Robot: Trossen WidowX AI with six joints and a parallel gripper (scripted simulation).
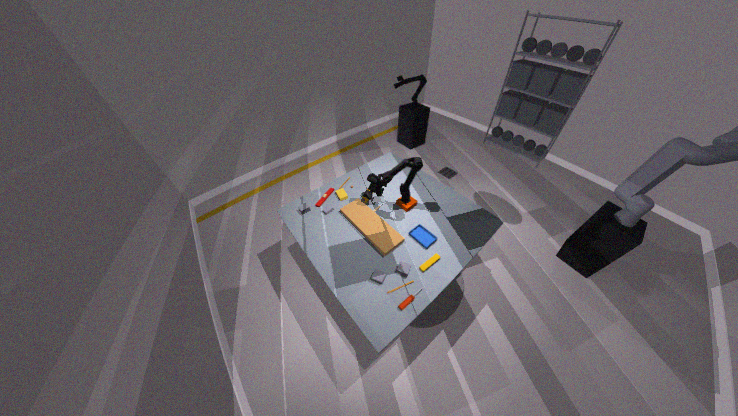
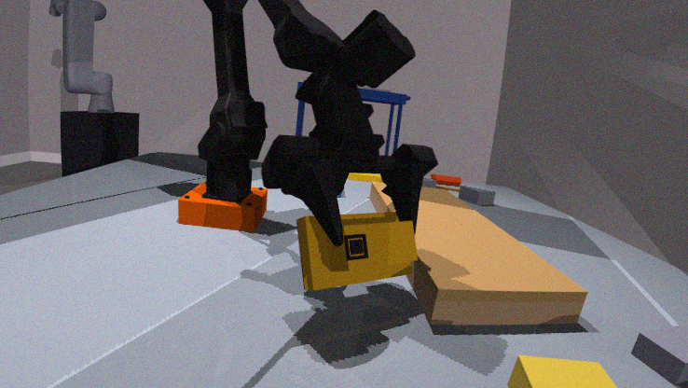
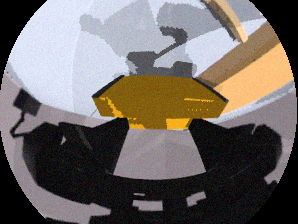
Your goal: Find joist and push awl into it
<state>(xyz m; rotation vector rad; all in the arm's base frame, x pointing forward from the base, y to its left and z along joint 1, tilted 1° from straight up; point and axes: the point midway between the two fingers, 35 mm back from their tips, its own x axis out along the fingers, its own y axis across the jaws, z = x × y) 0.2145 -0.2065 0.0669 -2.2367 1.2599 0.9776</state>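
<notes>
The yellow stud finder is 1 cm behind my gripper tip, 1 cm to the right of it and 1 cm below it. From my gripper tip the other things lie so: awl (4 cm behind, 13 cm to the left, 7 cm below); green square light (2 cm behind, 2 cm to the right); yellow block (14 cm ahead, 17 cm to the right, 6 cm below).
</notes>
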